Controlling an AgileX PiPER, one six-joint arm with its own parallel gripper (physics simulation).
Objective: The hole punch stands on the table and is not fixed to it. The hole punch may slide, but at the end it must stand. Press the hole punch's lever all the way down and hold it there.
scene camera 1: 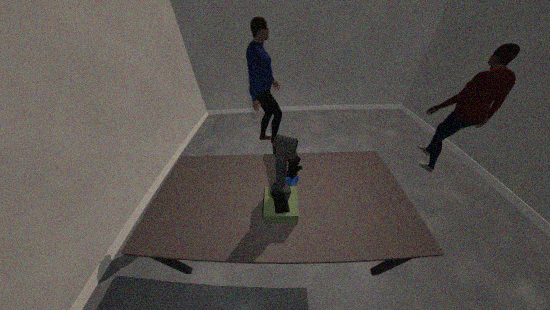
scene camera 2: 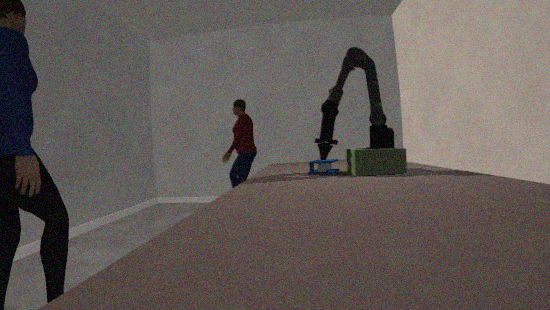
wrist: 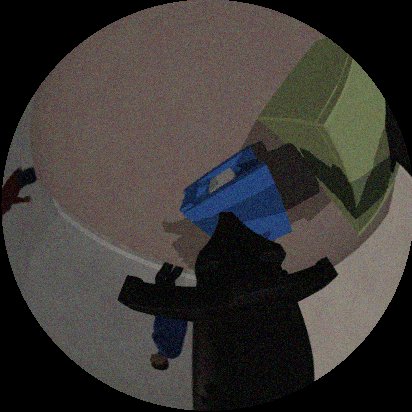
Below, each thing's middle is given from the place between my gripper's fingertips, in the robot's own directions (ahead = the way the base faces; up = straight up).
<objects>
My hand is 3 cm to the right of the lever (wrist: 252, 196) and 2 cm above it. Round my hand: blue hole punch (wrist: 244, 159) 2 cm to the left, 3 cm below.
</objects>
